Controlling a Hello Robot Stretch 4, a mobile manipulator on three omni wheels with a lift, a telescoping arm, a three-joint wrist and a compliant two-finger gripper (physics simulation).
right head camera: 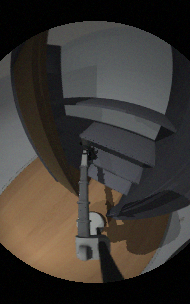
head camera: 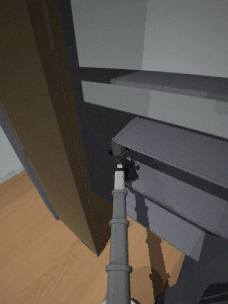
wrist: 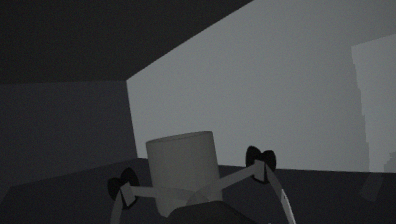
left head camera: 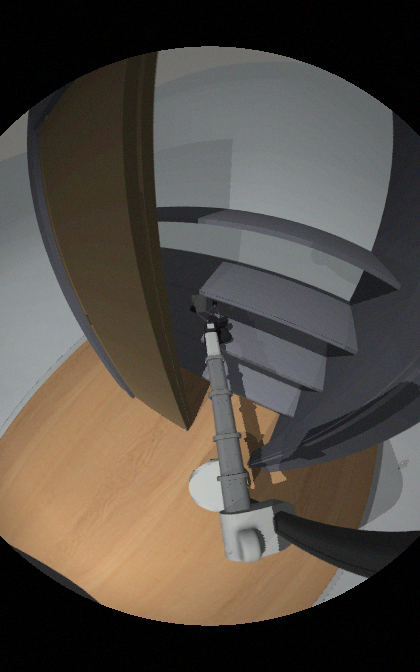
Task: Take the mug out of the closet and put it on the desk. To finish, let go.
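Where they show: gripper, fingertip midpoint: (right head camera: 85,140) (head camera: 118,149) (wrist: 192,170); robot's base, origin of the base link: (right head camera: 90,222).
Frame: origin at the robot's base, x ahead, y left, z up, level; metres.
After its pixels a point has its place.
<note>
A plain grey mug (wrist: 181,162) {x 0.985, y 0.014, z 0.873 m} (head camera: 117,146) {x 1.054, y 0.020, z 0.857 m} (left head camera: 201,301) stands upright inside the closet, below the overhanging shelf board. Its handle cannot be made out. My gripper (wrist: 192,170) {x 1.011, y 0.012, z 0.857 m} (head camera: 119,151) {x 1.011, y 0.012, z 0.857 m} (left head camera: 204,306) is open. In the wrist view its fingertips stand wide apart on either side of the mug, with a larger gap on the mug's right than on its left. The finger links cross in front of its lower part. How far the fingertips reach along the mug is hard to tell. The closet (left head camera: 345,380) is open. The desk cannot be made out.
A shelf board (head camera: 175,145) {x 0.695, y -0.292, z 1.116 m} (left head camera: 280,295) lies above and right of the gripper, with lower shelf boards beneath it. The brown closet door (head camera: 50,125) {x 0.513, y 0.240, z 1.320 m} (left head camera: 100,225) stands to the left of the arm. In the wrist view, a dark side wall (wrist: 60,125) {x 1.272, y 0.499, z 0.961 m} is left of the mug.
</note>
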